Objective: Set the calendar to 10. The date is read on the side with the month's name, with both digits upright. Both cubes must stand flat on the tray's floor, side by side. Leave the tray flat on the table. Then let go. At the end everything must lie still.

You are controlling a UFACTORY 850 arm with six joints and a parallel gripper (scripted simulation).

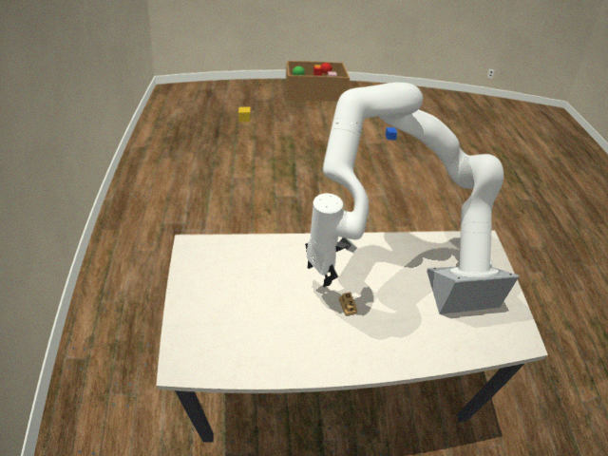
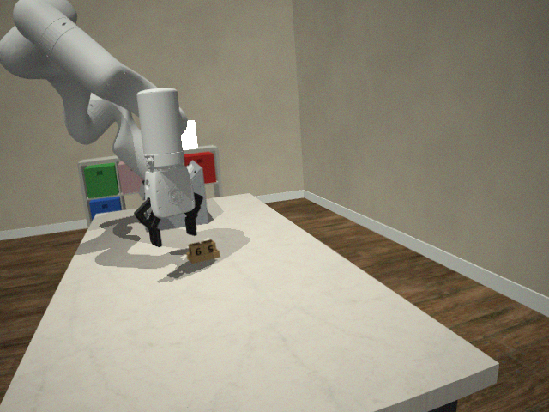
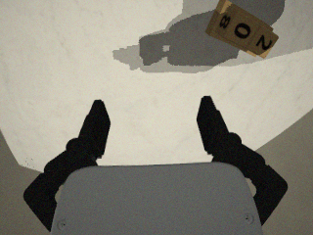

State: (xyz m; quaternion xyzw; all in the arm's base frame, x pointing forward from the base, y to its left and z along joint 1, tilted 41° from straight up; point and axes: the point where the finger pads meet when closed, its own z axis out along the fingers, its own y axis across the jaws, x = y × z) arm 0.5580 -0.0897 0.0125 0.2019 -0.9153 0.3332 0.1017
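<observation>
Now: the cube 90 mm behind my hand, 70 mm below it and 60 mm to the left of it. From my hand the other things lie so: wooden tray 100 mm behind, 90 mm below, 70 mm to the left.
</observation>
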